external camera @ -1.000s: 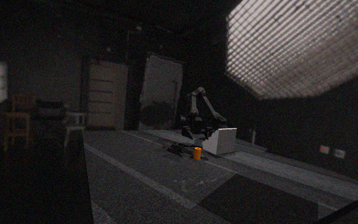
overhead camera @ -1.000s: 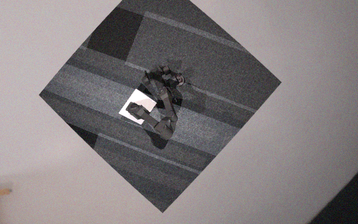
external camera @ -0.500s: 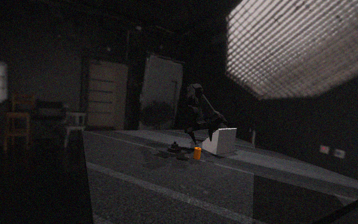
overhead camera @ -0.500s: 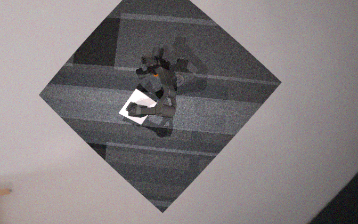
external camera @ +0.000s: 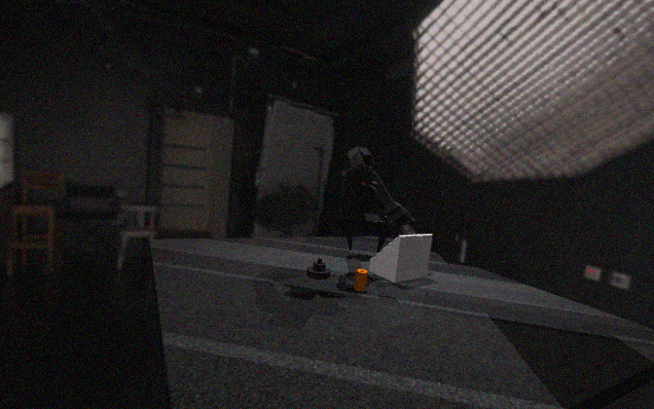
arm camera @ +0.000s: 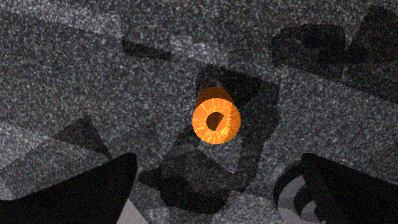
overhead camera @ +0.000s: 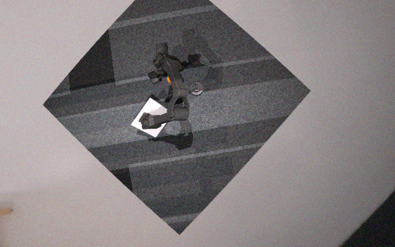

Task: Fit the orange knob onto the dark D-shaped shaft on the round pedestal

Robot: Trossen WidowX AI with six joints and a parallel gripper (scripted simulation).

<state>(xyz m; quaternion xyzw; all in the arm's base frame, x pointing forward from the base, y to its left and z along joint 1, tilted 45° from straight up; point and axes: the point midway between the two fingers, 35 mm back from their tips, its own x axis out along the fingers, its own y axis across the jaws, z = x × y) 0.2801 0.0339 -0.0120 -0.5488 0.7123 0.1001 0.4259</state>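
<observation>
Now: gripper tip 10 cm above the orange knob. Also, from my gripper tip: dark pedestal base: 5 cm ahead, 16 cm to the right, 9 cm below.
</observation>
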